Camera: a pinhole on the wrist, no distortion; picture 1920 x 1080 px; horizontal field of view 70.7 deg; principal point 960.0 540.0 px. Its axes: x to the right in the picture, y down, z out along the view. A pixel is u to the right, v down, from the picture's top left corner.
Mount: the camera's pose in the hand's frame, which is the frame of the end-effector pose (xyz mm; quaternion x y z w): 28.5 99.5 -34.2 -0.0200 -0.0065 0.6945 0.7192
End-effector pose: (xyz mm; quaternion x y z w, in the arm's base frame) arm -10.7 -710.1 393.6 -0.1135 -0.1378 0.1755 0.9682
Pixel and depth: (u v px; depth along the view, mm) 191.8 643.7 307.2
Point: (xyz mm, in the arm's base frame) -85.4 -729.6 666.5
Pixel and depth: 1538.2 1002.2 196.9
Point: -156.6 -525.7 481.3
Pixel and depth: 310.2 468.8 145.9
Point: -29.8 -650.9 497.3
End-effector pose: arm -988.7 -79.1 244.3 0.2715 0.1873 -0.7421 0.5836
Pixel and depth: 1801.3 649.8 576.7
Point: -626.9 -493.0 696.9
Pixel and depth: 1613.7 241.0 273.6
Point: -819.8 -343.4 388.6
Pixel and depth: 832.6 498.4 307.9
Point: -969.8 -280.7 446.1
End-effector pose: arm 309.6 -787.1 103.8 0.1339 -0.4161 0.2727 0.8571
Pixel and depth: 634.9 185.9 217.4
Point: 199.8 -804.7 278.2
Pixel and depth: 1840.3 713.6 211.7
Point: 57.3 -669.5 210.5
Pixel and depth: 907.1 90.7 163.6
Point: 209.4 -742.8 245.4
